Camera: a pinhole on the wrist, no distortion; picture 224 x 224 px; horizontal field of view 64.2 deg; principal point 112.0 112.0 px. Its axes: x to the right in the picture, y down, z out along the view. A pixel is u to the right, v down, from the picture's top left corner.
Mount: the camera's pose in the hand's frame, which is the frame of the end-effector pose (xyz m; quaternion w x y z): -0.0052 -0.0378 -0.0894 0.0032 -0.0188 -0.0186 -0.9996
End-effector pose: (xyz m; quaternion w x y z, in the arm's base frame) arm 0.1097 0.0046 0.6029 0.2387 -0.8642 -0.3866 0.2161
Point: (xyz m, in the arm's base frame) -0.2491 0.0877 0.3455
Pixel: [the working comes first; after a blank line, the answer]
In the camera's frame: 0.1198 0.0828 0.5072

154 141
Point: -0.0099 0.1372 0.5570
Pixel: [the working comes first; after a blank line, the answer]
In the camera's frame: -0.0345 0.0896 0.2234

84 184
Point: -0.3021 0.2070 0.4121
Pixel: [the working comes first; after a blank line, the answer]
In the camera's frame: 0.0736 0.2219 0.5099

138 190
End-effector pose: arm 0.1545 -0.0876 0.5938 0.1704 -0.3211 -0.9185 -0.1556
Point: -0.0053 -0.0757 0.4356
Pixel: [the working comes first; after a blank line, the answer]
In the camera's frame: -0.0531 0.0944 0.2684

77 175
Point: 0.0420 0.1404 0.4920
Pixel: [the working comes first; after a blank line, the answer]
In the camera's frame: -0.1578 -0.1053 0.3047

20 50
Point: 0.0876 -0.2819 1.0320
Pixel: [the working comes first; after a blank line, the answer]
In the camera's frame: -0.1443 0.0601 -0.3620

behind the camera
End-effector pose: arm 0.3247 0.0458 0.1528 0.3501 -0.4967 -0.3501 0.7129
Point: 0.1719 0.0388 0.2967
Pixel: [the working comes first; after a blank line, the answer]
In the camera's frame: 0.0380 0.0673 0.2702

137 156
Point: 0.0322 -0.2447 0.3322
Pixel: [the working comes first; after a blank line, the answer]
In the camera's frame: 0.2641 -0.0629 0.4521

216 87
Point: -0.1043 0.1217 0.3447
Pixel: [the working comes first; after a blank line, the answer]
In the camera's frame: -0.0719 0.1190 0.5361

88 152
